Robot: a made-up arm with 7 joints. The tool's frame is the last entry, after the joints.
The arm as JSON. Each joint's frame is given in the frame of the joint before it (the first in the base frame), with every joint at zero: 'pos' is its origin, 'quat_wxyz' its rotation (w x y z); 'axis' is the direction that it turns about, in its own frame. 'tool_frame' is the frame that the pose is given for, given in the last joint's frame.
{
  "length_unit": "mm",
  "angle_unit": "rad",
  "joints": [
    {
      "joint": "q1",
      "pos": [
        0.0,
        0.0,
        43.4
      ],
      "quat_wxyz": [
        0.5,
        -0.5,
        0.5,
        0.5
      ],
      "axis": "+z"
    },
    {
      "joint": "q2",
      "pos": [
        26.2,
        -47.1,
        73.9
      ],
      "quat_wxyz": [
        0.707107,
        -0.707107,
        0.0,
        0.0
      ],
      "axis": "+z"
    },
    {
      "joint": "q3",
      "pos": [
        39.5,
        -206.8,
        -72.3
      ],
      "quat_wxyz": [
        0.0,
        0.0,
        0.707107,
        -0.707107
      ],
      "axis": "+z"
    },
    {
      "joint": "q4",
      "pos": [
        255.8,
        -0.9,
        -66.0
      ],
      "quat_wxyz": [
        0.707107,
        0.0,
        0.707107,
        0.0
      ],
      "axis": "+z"
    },
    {
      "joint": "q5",
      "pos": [
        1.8,
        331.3,
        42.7
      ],
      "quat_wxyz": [
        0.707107,
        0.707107,
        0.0,
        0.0
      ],
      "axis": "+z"
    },
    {
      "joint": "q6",
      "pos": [
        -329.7,
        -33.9,
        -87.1
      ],
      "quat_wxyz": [
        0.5,
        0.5,
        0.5,
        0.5
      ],
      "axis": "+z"
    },
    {
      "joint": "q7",
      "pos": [
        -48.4,
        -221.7,
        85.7
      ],
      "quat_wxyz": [
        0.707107,
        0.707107,
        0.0,
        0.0
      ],
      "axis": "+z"
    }
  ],
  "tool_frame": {
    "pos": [
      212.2,
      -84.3,
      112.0
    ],
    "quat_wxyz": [
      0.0,
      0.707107,
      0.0,
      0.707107
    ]
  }
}
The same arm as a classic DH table. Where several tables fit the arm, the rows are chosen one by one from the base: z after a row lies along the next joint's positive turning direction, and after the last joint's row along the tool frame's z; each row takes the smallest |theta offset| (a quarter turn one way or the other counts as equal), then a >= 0, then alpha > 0; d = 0 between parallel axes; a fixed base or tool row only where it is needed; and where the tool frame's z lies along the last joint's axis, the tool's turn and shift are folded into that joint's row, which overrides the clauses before.
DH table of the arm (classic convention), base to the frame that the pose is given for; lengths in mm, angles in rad. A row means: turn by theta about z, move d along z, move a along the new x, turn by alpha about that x. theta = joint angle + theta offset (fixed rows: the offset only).
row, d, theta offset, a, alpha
base (fixed), 43.4, 0.0000, 0.0, -1.5708
q1, 73.9, 1.5708, 26.2, -1.5708
q2, -119.4, 0.0000, 39.5, 1.5708
q3, 140.8, 1.5708, 0.9, -1.5708
q4, 298.5, 1.5708, 1.8, 1.5708
q5, -418.4, -1.5708, 33.9, -1.5708
q6, -244.0, 0.0000, 48.4, -1.5708
q7, 333.7, 1.5708, 84.3, -1.5708
tool (fixed), 212.2, -1.5708, 0.0, 0.0000

